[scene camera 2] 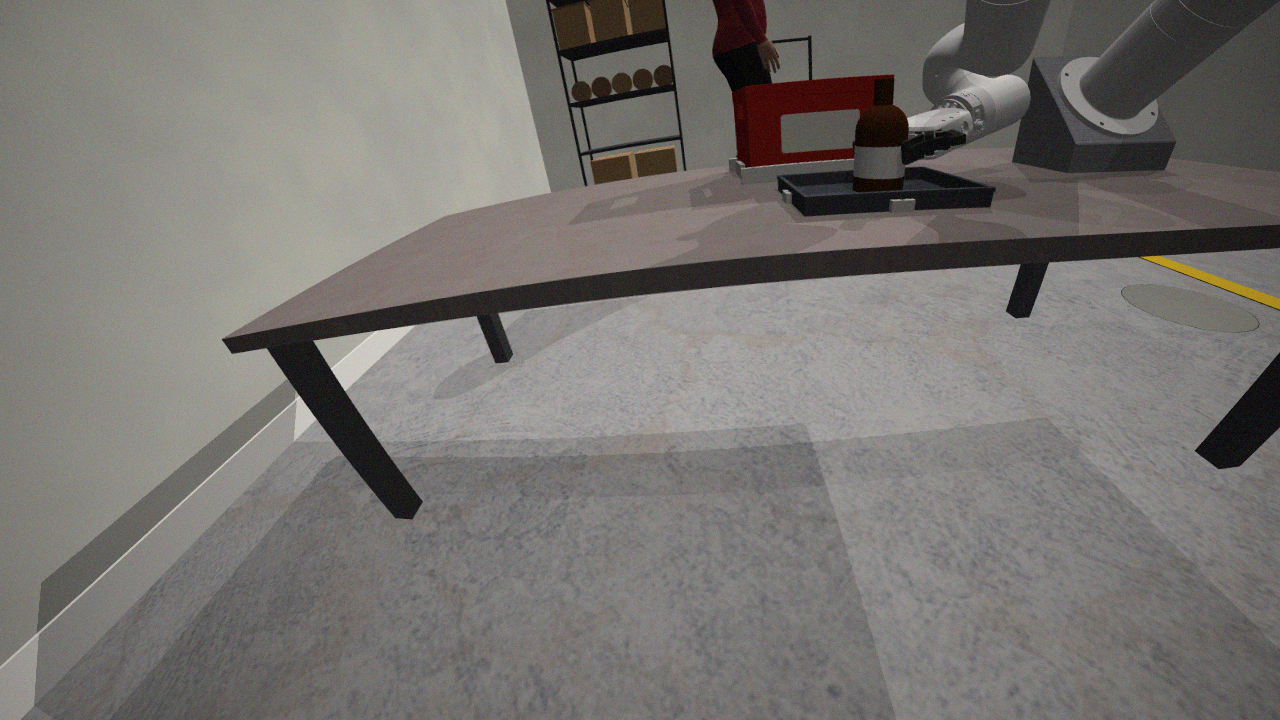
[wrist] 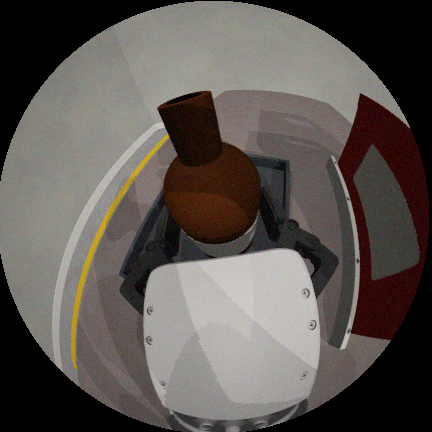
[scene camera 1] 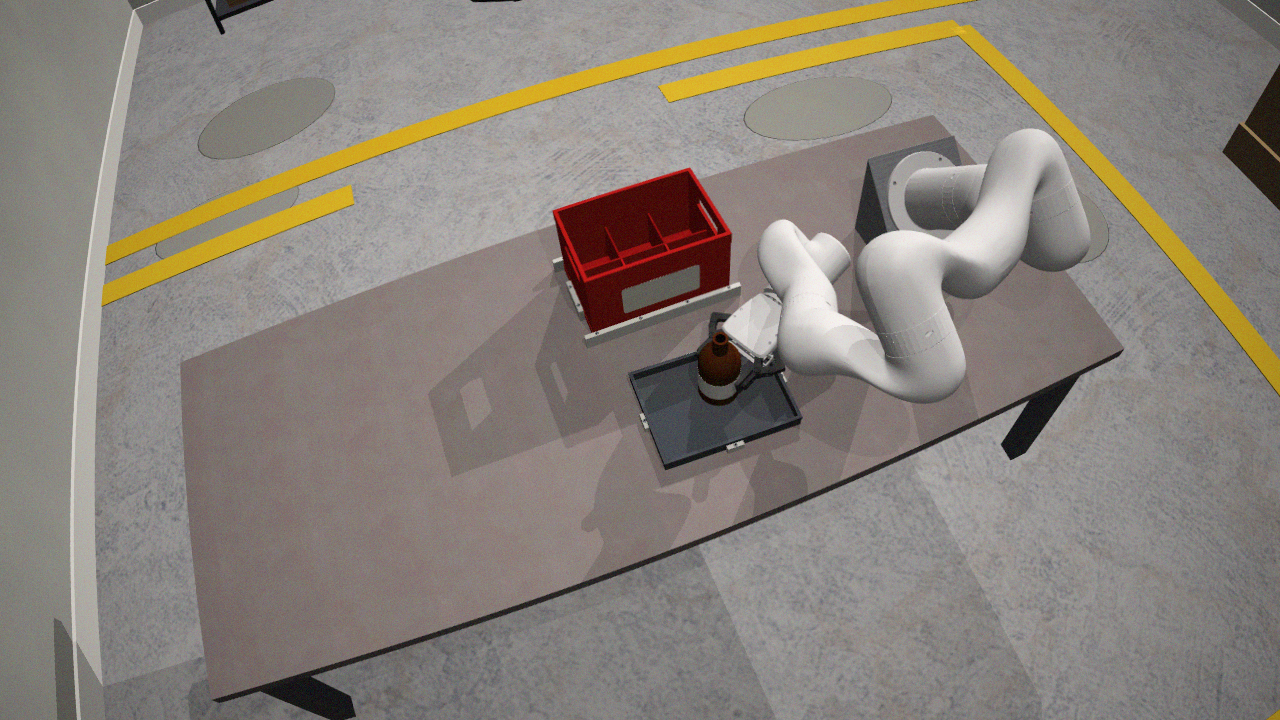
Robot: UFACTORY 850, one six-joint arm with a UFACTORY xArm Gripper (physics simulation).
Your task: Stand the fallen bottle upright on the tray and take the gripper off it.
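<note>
The brown bottle (scene camera 1: 718, 362) (scene camera 2: 881, 134) (wrist: 212, 195) with a white label band stands upright on the dark tray (scene camera 1: 689, 434) (scene camera 2: 948, 199) (wrist: 276, 176), toward the tray's rear side in scene camera 1. My gripper (scene camera 1: 721, 372) (scene camera 2: 901, 150) (wrist: 216, 205) is open and low at the bottle's body, reaching in from the arm's side. In the wrist view one finger is on each side of the bottle, with nothing gripped. The bottle's lower part is hidden behind the gripper's housing in the wrist view.
A red divided crate (scene camera 1: 597, 302) (scene camera 2: 760, 125) (wrist: 380, 305) stands behind the tray, edged by pale rails (scene camera 1: 662, 313) (wrist: 350, 250). The arm's grey base block (scene camera 1: 875, 204) (scene camera 2: 1092, 154) is at the table's far right end. A person (scene camera 2: 738, 26) stands in the background.
</note>
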